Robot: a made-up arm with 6 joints.
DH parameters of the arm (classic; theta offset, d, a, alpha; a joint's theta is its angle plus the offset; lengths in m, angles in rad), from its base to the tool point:
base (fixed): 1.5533 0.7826 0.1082 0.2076
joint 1: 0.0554 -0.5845 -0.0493 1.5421
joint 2: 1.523 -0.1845 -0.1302 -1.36
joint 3: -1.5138 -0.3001 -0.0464 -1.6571
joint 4: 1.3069 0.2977 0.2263 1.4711
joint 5: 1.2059 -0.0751 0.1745 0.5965
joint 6: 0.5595 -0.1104 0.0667 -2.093
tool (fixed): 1.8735 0.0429 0 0
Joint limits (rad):
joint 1: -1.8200..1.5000
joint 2: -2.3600..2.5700
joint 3: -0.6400..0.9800
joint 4: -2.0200..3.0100
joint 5: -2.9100..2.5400
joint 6: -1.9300..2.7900
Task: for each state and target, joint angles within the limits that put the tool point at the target. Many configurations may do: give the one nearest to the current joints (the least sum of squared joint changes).
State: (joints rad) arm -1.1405 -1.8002 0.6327 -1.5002 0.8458 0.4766
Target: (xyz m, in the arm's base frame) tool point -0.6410 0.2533 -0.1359
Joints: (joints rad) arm -0.6984 -2.1089 0.4876 -1.5413 1.0010 0.5423
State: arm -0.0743 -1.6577 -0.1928 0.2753 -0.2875 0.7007
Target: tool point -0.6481 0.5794 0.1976
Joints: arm 0.0198 -0.8734 -0.1495 0.5683 -0.1537 0.6651
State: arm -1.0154 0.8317 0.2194 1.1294 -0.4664 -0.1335
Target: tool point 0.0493 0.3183 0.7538
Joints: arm -1.7812 0.5836 -0.6400 0.9710 0.1879 -0.2315
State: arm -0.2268 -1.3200 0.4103 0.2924 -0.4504 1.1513
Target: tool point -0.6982 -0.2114 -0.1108
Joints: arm 0.6110 -1.8110 0.2195 0.3958 0.1276 1.2513
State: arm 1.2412 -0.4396 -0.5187 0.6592 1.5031 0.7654
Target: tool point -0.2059 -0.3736 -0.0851
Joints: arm 1.5000 -1.1239 0.3117 0.6047 1.9179 0.9927
